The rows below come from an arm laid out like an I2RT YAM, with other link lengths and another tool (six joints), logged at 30 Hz.
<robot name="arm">
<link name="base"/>
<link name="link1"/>
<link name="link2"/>
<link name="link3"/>
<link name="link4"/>
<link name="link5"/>
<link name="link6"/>
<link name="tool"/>
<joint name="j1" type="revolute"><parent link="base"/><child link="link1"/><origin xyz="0 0 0.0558" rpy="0 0 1.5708"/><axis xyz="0 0 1"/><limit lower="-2.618" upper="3.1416"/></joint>
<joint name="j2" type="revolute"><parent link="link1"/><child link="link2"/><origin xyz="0.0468 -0.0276 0.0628" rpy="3.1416 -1.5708 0"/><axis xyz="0 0 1"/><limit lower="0" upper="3.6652"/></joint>
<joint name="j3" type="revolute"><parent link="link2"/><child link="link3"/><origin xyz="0 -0.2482 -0.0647" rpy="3.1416 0 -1.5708"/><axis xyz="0 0 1"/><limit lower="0" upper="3.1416"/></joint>
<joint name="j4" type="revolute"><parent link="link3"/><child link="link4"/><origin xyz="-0.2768 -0.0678 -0.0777" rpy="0 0 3.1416"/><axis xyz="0 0 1"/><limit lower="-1.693" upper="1.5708"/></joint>
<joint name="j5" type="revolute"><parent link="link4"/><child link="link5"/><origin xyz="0.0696 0.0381 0.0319" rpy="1.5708 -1.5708 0"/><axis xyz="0 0 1"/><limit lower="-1.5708" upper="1.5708"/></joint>
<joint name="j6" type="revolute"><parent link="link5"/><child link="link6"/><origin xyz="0 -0.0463 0.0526" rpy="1.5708 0 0"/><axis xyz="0 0 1"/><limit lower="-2.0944" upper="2.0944"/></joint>
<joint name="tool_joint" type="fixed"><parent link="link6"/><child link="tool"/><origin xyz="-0.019 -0.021 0.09" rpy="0 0.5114 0.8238"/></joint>
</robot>
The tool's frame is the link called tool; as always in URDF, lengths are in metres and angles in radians.
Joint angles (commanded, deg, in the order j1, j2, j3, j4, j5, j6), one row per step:
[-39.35 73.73 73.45 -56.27 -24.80 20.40]
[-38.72 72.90 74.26 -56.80 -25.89 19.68]
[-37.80 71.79 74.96 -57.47 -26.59 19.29]
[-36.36 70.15 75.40 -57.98 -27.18 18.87]
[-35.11 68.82 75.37 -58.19 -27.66 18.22]
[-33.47 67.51 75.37 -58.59 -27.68 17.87]
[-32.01 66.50 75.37 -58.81 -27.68 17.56]
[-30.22 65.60 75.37 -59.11 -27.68 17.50]
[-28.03 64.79 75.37 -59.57 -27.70 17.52]
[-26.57 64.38 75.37 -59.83 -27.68 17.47]
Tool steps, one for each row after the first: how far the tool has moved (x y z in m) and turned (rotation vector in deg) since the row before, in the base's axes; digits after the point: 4 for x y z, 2 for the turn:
[0.0005 0.0078 0.0102 -0.47 -1.44 1.78]
[-0.0006 0.0095 0.0102 -0.52 -1.26 1.61]
[-0.0013 0.0133 0.0114 -0.86 -1.56 2.09]
[-0.0013 0.0114 0.0069 -0.79 -1.14 2.00]
[-0.0016 0.0126 0.0060 -0.75 -0.79 1.89]
[-0.0012 0.0106 0.0047 -0.65 -0.69 1.67]
[-0.0010 0.0122 0.0039 -0.35 -0.52 1.83]
[-0.0011 0.0143 0.0030 -0.14 -0.31 2.19]
[-0.0006 0.0092 0.0014 -0.12 -0.13 1.48]

